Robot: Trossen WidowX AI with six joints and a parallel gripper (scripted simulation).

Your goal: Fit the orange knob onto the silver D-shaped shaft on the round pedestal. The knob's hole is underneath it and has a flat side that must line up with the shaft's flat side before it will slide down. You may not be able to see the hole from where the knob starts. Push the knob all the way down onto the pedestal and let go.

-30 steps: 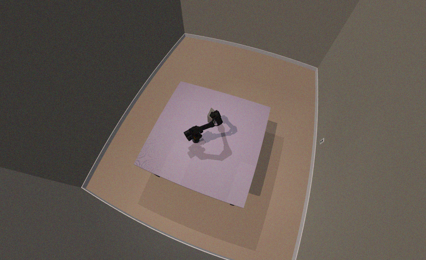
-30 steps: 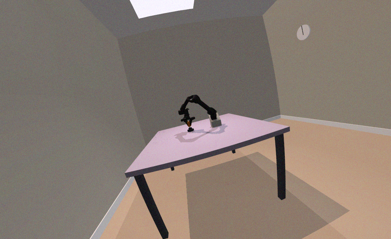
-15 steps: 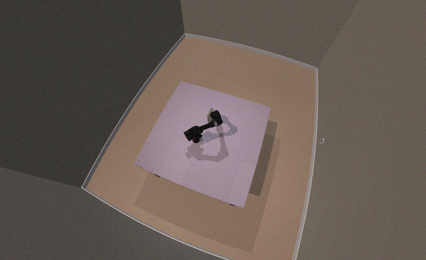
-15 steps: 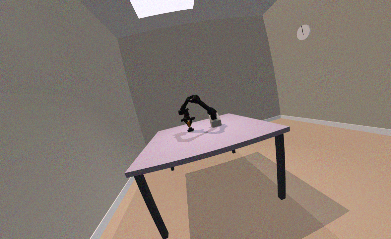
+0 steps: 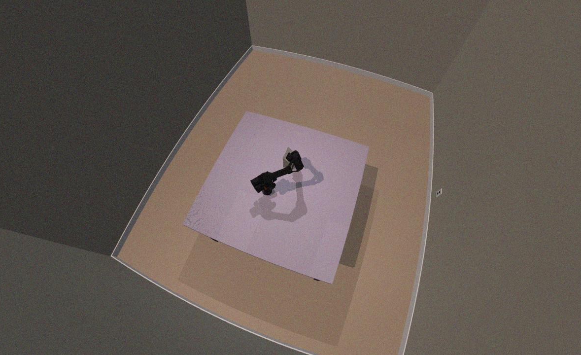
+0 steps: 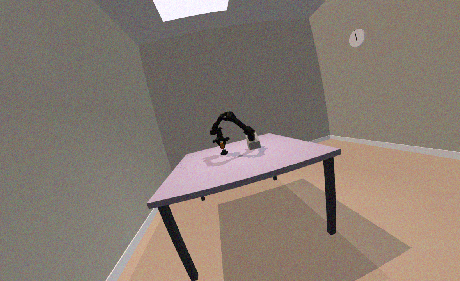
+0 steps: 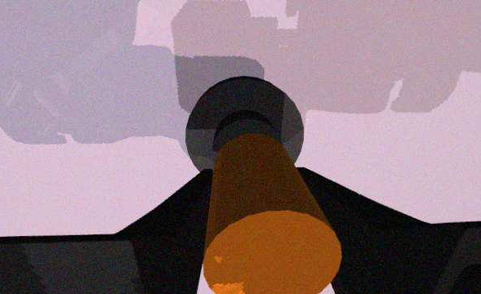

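Now: gripper tip 3 cm below the orange knob. Round my gripper tip: dark round pedestal 4 cm below.
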